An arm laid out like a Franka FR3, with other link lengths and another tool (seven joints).
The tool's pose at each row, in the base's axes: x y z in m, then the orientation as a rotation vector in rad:
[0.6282 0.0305 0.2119 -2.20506 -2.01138 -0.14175]
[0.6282 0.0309 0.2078 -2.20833 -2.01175 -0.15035]
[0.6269 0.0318 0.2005 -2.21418 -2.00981 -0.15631]
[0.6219 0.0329 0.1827 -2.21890 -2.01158 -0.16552]
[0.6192 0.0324 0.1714 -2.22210 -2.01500 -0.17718]
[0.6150 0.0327 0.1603 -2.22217 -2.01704 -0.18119]
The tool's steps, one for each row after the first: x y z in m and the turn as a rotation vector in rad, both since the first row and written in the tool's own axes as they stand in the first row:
[-0.0003 0.0002 0.0041 -0.00616 0.00213 0.00070]
[-0.0008 -0.0008 0.0115 -0.01151 0.00284 0.00381]
[-0.0033 -0.0050 0.0294 -0.01942 0.00379 0.00435]
[-0.0060 -0.0071 0.0405 -0.02839 0.00579 0.00326]
[-0.0080 -0.0108 0.0516 -0.03127 0.00657 0.00201]

